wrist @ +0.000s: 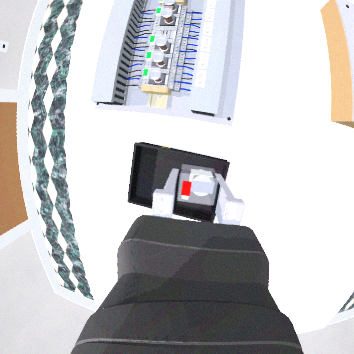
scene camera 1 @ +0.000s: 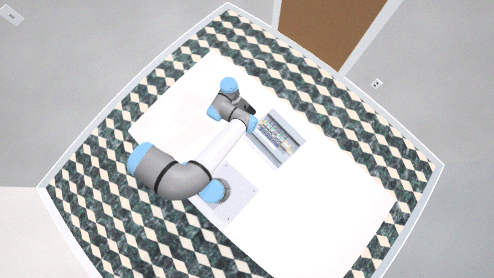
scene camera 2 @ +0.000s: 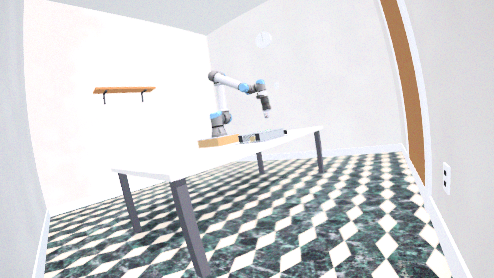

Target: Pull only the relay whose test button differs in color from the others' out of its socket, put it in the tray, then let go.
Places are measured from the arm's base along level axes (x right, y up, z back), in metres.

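Where they show: gripper, fingertip midpoint: (wrist: pixel 194 182) (scene camera 2: pixel 267 117); arm's base at its link origin: (scene camera 2: pixel 219 136).
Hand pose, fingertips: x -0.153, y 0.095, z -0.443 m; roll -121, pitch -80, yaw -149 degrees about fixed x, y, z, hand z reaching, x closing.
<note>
Things, the pixels of their top centre, and the offset from my fingertips. "pt": a spot on its surface instead. Level surfaces: height alone.
- relay with the red test button, top centre: (wrist: pixel 194 189) dx +0.005, dy +0.036, dz +0.002 m
- black tray at a spot on its surface: (wrist: pixel 159 172) pt dx -0.028, dy -0.167, dz -0.077 m
- relay at its top centre: (wrist: pixel 150 71) dx +0.138, dy -0.101, dz -0.066 m
- grey panel at its top centre: (wrist: pixel 168 33) (scene camera 1: pixel 276 136) dx +0.237, dy -0.160, dz -0.047 m
- white table at its surface level: dy -0.170 m
My gripper (wrist: pixel 194 182) (scene camera 2: pixel 266 115) is shut on the relay with the red test button (wrist: pixel 202 191), a pale block with a clear top, and holds it above the table. The black tray (wrist: pixel 159 172) lies below; in the wrist view the relay overlaps its right part. The gap between relay and tray is hard to judge. The tray does not show in scene camera 1, where the arm covers that area. Relays with green test buttons, such as this relay (wrist: pixel 158 76), sit in the socket row, with an empty socket (wrist: pixel 164 33) between two of them.
The grey panel (scene camera 1: pixel 277 161) (scene camera 2: pixel 270 135) (wrist: pixel 225 65) with raised wire ducts and blue wires stands beside the tray. The wood-sided base block (scene camera 2: pixel 217 142) (wrist: pixel 339 70) of the arm stands on the white table (scene camera 1: pixel 320 215).
</note>
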